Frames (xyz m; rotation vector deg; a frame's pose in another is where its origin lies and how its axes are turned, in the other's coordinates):
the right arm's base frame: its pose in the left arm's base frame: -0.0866 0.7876 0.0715 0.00 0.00 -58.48
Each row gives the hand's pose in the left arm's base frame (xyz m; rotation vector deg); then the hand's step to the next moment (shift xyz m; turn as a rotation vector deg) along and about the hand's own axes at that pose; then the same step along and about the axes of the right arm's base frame.
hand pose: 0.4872 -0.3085 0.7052 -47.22 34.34 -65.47
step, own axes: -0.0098 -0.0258 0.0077 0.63 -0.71 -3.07
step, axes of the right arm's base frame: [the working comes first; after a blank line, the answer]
step, axes of the left arm's base frame: -0.0112 0.0065 0.0256 -2.57 -1.52 -1.19

-0.0113 -0.0061 0.0256 -0.05 -2.99 -1.19
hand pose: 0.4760 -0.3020 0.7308 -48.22 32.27 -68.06
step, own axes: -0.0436 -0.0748 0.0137 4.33 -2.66 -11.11
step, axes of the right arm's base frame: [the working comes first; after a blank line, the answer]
step, axes of the left arm's base frame: -0.0450 0.0349 0.0667 -8.74 -7.47 -4.13

-0.0532 -0.0201 0.0667 1.79 -11.36 -4.13
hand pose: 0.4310 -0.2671 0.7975 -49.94 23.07 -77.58
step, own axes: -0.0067 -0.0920 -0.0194 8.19 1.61 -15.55
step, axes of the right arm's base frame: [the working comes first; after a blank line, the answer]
step, axes of the left arm's base frame: -0.0771 0.0027 0.0541 -8.20 -12.61 -9.23

-0.0426 -0.0643 0.0541 6.47 -13.58 -9.23
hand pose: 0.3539 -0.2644 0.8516 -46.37 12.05 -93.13
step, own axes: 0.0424 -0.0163 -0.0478 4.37 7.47 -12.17
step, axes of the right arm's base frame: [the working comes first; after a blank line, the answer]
step, axes of the left arm's base frame: -0.0423 -0.0496 -0.0100 -1.45 -9.46 -11.46

0.0202 -0.0620 -0.0100 7.31 -6.19 -11.46
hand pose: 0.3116 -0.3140 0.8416 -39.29 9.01 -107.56
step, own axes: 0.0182 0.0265 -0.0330 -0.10 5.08 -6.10
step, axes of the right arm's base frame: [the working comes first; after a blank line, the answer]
step, axes of the left arm's base frame: -0.0005 -0.0339 -0.0312 0.94 -3.26 -7.18

0.0286 -0.0181 -0.0312 3.27 -0.90 -7.18
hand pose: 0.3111 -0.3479 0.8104 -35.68 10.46 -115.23
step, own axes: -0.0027 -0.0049 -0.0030 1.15 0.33 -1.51
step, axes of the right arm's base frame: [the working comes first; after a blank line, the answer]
step, axes of the left arm's base frame: -0.0043 0.0044 -0.0017 -0.94 -1.34 -1.01

-0.0060 -0.0013 -0.0017 0.65 -1.50 -1.01
